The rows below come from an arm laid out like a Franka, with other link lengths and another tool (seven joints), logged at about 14 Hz.
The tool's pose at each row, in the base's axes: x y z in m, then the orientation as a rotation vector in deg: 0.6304, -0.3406, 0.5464, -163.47, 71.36, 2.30; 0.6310, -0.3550, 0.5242, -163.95, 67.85, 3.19; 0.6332, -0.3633, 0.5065, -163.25, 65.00, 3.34; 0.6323, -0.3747, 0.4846, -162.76, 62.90, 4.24; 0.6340, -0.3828, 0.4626, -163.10, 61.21, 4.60; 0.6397, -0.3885, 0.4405, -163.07, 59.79, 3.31; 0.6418, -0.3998, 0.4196, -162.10, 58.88, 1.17; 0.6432, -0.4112, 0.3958, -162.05, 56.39, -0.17; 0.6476, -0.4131, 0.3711, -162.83, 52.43, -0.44; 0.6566, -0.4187, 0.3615, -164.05, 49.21, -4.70
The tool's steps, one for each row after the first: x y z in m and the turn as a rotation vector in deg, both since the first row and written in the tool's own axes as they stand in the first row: 0.0117, 0.0097, 0.0217, 0.57, -0.92, -2.20; 0.0199, 0.0140, 0.0390, 2.07, -1.73, -3.77; 0.0284, 0.0227, 0.0605, 2.91, -2.77, -4.93; 0.0363, 0.0273, 0.0822, 3.05, -3.11, -6.05; 0.0451, 0.0274, 0.1040, 3.88, -2.57, -6.93; 0.0556, 0.0338, 0.1244, 5.58, -1.79, -7.31; 0.0657, 0.0409, 0.1478, 6.72, -1.34, -8.88; 0.0709, 0.0394, 0.1723, 7.23, -1.41, -11.56; 0.0815, 0.0367, 0.1816, 8.09, 1.29, -13.89
